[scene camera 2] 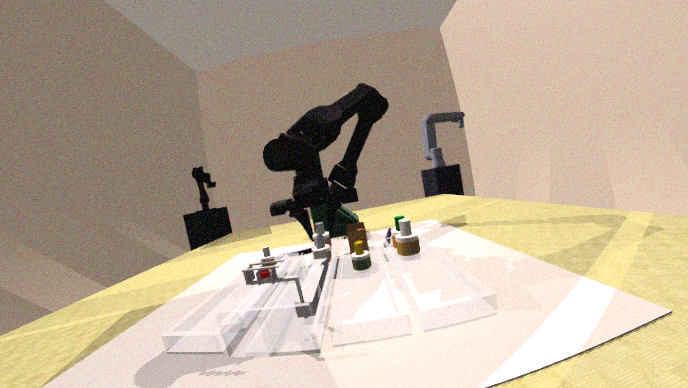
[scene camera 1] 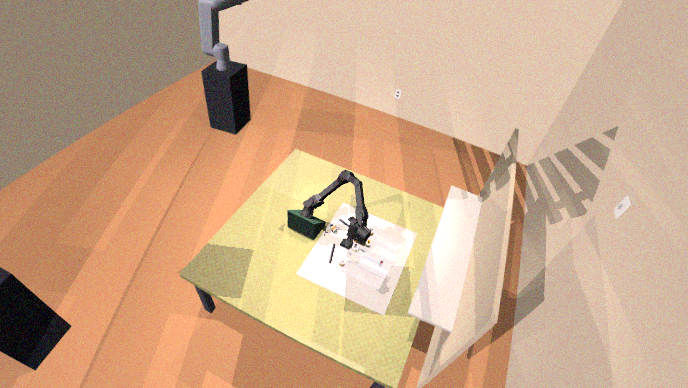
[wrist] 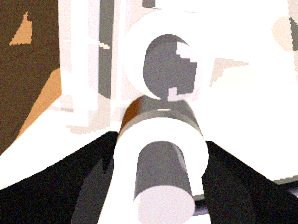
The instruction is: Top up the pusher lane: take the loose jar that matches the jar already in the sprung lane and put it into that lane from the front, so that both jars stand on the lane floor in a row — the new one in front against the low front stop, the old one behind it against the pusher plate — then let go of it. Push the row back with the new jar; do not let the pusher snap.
Note:
In view: the gripper [scene camera 2: 322,239].
The gripper is seen too in the wrist view [wrist: 159,145].

